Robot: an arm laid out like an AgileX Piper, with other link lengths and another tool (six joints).
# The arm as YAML. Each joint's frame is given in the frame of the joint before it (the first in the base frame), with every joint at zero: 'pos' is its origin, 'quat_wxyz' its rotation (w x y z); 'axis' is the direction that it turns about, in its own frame. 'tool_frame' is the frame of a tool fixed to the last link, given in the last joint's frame.
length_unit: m
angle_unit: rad
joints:
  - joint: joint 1
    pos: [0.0, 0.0, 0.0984]
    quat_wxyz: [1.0, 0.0, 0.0, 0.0]
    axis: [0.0, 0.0, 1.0]
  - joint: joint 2
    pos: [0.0, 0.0, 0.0]
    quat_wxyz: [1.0, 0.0, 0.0, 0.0]
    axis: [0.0, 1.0, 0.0]
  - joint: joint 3
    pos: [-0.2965, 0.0, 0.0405]
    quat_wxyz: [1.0, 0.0, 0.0, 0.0]
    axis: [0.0, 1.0, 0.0]
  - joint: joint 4
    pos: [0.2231, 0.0, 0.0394]
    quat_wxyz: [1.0, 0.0, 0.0, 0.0]
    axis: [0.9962, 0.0, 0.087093]
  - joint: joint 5
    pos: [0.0, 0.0, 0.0]
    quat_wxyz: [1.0, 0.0, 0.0, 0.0]
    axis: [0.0, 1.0, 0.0]
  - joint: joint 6
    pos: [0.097, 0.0, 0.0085]
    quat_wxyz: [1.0, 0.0, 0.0, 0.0]
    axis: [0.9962, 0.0, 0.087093]
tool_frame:
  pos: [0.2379, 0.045, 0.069]
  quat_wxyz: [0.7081, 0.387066, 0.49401, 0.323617]
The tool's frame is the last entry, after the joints.
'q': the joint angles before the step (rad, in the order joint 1, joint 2, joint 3, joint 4, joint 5, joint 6). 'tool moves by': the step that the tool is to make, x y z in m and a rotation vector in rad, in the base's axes. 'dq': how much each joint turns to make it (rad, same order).
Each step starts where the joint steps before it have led.
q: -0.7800, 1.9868, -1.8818, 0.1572, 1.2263, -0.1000
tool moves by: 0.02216, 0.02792, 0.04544, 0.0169, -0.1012, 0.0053
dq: 0.0294, -0.0719, 0.0001, 0.0722, 0.0054, 0.0287
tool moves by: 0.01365, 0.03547, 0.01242, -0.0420, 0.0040, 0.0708
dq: 0.0928, -0.0389, 0.0084, -0.0432, 0.0022, 0.0216
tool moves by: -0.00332, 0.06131, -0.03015, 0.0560, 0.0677, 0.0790
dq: 0.0948, -0.0269, 0.1137, 0.0008, -0.0022, 0.0168
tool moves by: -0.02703, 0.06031, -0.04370, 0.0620, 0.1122, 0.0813
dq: 0.0826, -0.0263, 0.1541, -0.0026, 0.0000, 0.0014
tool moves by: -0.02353, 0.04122, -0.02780, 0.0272, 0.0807, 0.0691
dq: 0.0684, -0.0138, 0.1000, -0.0105, -0.0019, 0.0008
